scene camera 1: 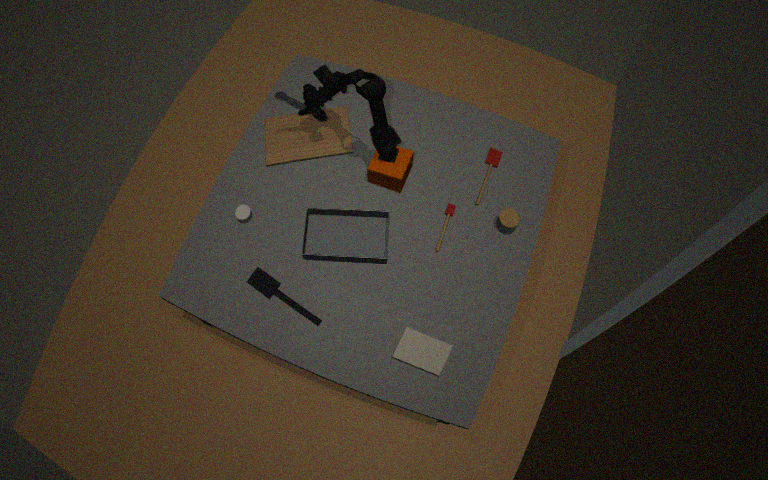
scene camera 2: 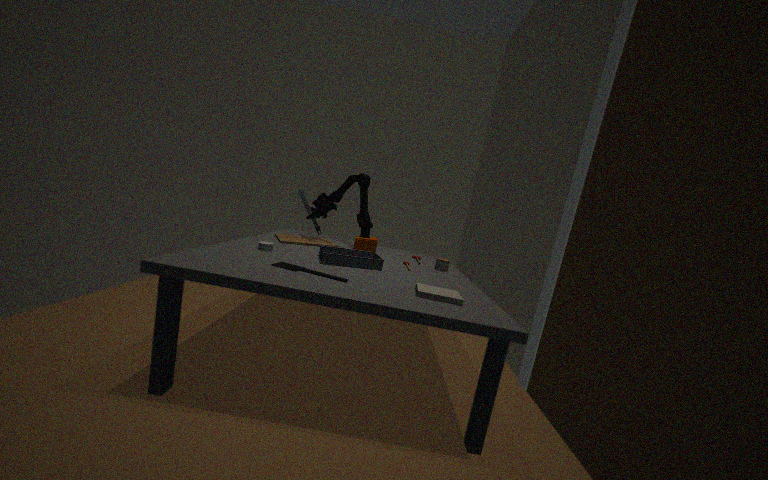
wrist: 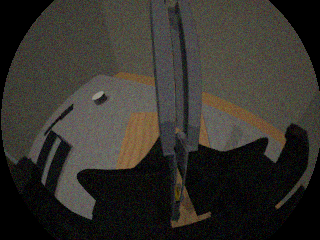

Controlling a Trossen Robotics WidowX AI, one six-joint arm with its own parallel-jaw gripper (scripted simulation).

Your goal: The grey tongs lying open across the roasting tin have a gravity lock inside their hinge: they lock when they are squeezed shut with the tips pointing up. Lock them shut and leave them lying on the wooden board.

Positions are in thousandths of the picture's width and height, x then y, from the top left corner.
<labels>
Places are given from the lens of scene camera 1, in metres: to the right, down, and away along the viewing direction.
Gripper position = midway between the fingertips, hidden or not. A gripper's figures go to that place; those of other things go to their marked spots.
my gripper (scene camera 1: 389,239): -0.34, -0.50, 2.13
white slab (scene camera 1: 546,730): 0.12, 0.38, 1.92
black spatula (scene camera 1: 348,595): -0.43, 0.17, 2.02
</labels>
